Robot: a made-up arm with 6 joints. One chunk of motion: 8 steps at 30 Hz.
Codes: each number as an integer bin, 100 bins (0 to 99) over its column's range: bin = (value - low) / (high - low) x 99, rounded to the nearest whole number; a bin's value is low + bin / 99 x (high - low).
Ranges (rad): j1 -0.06..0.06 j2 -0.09..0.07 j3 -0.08..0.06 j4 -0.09..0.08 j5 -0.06..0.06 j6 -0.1..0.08
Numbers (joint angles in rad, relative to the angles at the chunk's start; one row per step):
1: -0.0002 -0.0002 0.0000 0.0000 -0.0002 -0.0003
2: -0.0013 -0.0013 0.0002 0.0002 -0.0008 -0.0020
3: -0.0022 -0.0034 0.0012 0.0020 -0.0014 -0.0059
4: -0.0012 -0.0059 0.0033 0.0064 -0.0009 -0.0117
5: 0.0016 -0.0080 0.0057 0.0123 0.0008 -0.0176
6: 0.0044 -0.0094 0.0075 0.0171 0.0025 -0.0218
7: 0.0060 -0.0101 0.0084 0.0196 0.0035 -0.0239
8: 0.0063 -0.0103 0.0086 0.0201 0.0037 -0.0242
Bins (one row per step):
1: 49 56 57 52 49 55
2: 48 55 57 53 49 54
3: 48 54 57 54 48 52
4: 49 52 59 56 49 49
5: 51 51 61 60 50 45
6: 53 50 62 62 52 43
7: 54 49 63 64 52 42
8: 55 49 63 64 53 42

